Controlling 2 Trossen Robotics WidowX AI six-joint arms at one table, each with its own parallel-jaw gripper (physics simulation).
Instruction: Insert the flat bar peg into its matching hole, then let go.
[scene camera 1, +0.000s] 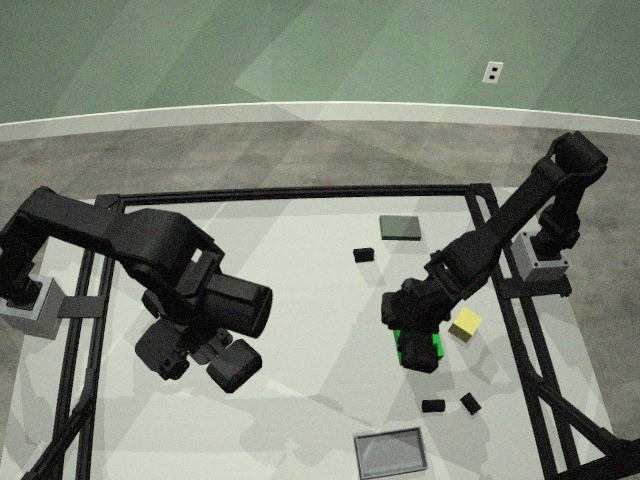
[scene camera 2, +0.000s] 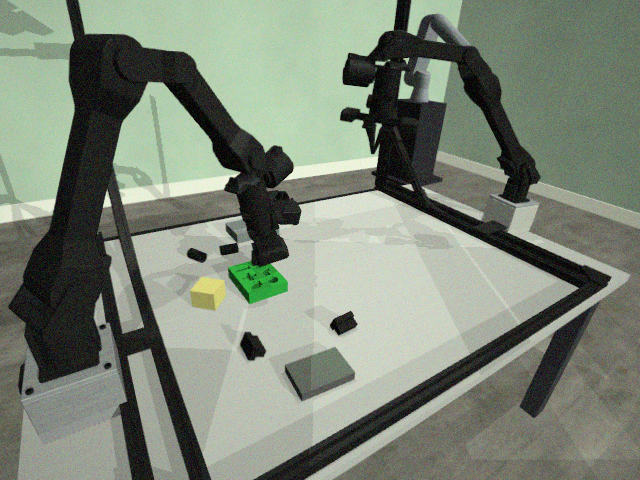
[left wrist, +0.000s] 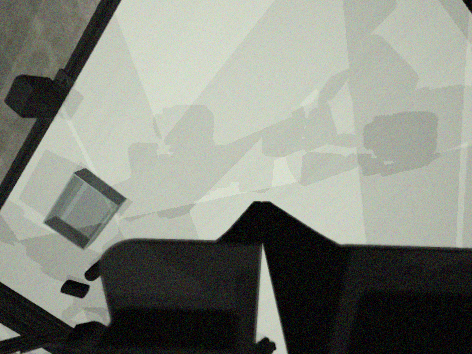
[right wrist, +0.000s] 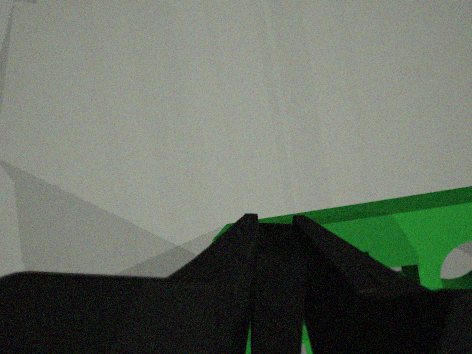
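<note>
The flat bar peg (right wrist: 277, 270) is black and upright between the fingers of my right gripper (right wrist: 274, 227) (scene camera 2: 268, 253), which is shut on it; its lower end is hidden. The green hole block (scene camera 1: 440, 347) (scene camera 2: 268, 294) (right wrist: 420, 225) lies on the table close under this gripper, which is over the block's far edge in scene camera 2. The fingers and wrist cover part of the block, and I cannot tell whether the peg is in its hole. My left gripper (left wrist: 260, 209) (scene camera 2: 373, 149) is shut and empty, high above the table, away from the block.
A yellow block (scene camera 1: 467, 321) (scene camera 2: 207, 293) stands beside the green block. Black pegs (scene camera 1: 433, 405) (scene camera 1: 470, 403) (scene camera 2: 196, 254) (scene camera 2: 229, 249) (scene camera 2: 252, 346) (scene camera 2: 344, 322) lie around. A grey-green slab (scene camera 1: 400, 227) (scene camera 2: 320, 373) and a grey tray (scene camera 1: 424, 450) (left wrist: 102, 186) lie at opposite sides.
</note>
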